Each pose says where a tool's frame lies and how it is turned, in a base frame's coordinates. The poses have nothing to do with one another.
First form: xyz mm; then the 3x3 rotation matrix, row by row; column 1 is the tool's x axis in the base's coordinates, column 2 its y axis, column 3 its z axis. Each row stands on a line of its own.
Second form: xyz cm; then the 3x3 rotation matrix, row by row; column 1 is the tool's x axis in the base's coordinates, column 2 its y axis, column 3 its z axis. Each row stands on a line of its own. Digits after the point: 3 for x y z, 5 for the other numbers.
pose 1, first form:
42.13, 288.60, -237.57
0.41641, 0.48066, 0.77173
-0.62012, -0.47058, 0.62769
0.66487, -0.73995, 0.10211
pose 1, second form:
4.213, 28.860, -23.757
0.41641, 0.48066, 0.77173
-0.62012, -0.47058, 0.62769
0.66487, -0.73995, 0.10211

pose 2, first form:
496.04, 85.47, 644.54
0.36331, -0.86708, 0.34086
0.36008, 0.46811, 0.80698
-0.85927, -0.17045, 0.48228
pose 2, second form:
49.604, 8.547, 64.454
0.36331, -0.86708, 0.34086
0.36008, 0.46811, 0.80698
-0.85927, -0.17045, 0.48228

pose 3, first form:
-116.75, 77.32, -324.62
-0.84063, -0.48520, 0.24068
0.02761, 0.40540, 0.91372
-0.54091, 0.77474, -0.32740
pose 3, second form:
-11.675, 7.732, -32.462
-0.84063, -0.48520, 0.24068
0.02761, 0.40540, 0.91372
-0.54091, 0.77474, -0.32740

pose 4, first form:
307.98, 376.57, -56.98
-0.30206, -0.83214, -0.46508
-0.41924, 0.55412, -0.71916
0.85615, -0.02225, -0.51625
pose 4, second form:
30.798, 37.657, -5.698
-0.30206, -0.83214, -0.46508
-0.41924, 0.55412, -0.71916
0.85615, -0.02225, -0.51625

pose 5, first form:
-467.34, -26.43, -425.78
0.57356, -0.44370, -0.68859
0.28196, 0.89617, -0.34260
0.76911, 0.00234, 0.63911
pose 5, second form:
-46.734, -2.643, -42.578
0.57356, -0.44370, -0.68859
0.28196, 0.89617, -0.34260
0.76911, 0.00234, 0.63911

